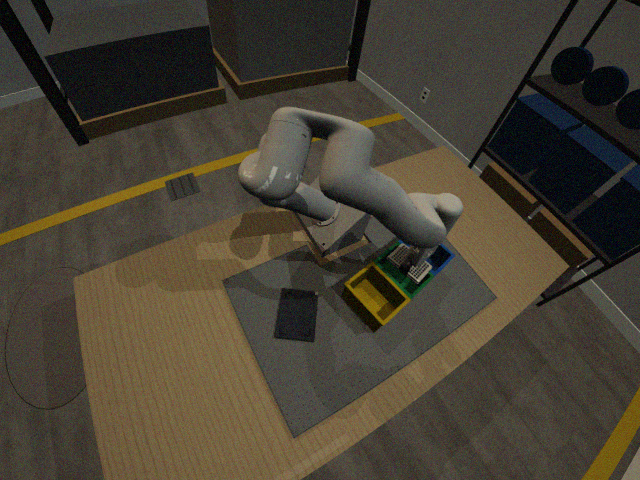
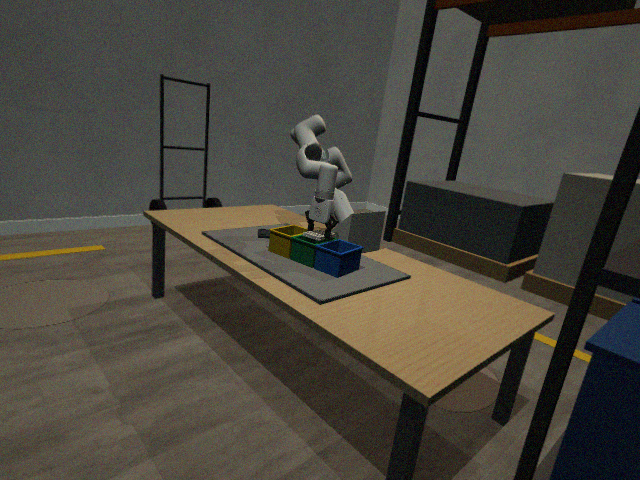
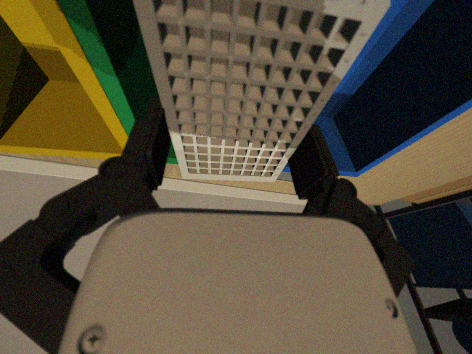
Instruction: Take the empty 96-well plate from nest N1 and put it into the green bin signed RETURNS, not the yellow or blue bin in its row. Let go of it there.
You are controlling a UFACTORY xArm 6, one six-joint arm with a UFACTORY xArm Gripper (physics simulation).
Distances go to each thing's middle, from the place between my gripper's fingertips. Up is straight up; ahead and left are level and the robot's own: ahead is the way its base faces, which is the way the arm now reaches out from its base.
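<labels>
The 96-well plate (image 3: pixel 240 92) is 10 mm behind my hand. Then there is the dark nest (image 1: pixel 297 313), which, counted from my hand, sits 370 mm to the right, 90 mm behind and 110 mm below.
</labels>
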